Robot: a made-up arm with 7 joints. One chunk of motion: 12 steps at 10 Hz.
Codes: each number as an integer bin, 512 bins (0 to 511) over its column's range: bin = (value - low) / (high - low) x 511, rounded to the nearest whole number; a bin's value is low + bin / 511 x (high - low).
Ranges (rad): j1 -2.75..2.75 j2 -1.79..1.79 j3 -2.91..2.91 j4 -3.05..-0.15 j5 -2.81..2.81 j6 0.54..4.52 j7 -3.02..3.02
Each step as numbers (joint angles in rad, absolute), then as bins.
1 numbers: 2.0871 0.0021 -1.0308 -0.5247 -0.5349 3.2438 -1.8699
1 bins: 449 256 165 445 207 347 97
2 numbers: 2.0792 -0.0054 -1.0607 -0.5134 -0.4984 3.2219 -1.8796
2 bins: 449 255 162 447 210 344 96
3 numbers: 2.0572 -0.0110 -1.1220 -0.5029 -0.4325 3.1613 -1.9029
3 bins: 447 254 157 449 216 337 95
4 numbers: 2.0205 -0.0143 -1.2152 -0.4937 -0.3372 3.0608 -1.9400
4 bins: 443 253 149 450 225 324 91
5 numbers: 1.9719 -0.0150 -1.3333 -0.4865 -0.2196 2.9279 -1.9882
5 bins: 439 253 138 452 236 307 87
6 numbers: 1.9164 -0.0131 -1.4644 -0.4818 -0.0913 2.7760 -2.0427
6 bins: 434 254 127 453 247 287 83
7 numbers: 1.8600 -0.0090 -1.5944 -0.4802 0.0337 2.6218 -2.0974
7 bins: 428 254 116 453 259 267 78
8 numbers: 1.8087 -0.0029 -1.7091 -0.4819 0.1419 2.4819 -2.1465
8 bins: 424 255 105 453 268 249 74
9 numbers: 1.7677 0.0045 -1.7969 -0.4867 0.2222 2.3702 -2.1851
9 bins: 420 256 98 452 276 235 71
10 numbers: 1.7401 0.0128 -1.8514 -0.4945 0.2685 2.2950 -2.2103
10 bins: 417 257 93 450 280 225 69
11 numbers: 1.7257 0.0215 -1.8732 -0.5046 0.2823 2.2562 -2.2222
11 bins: 416 259 91 449 281 220 67
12 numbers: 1.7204 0.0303 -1.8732 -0.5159 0.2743 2.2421 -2.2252
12 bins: 415 260 91 447 280 219 67
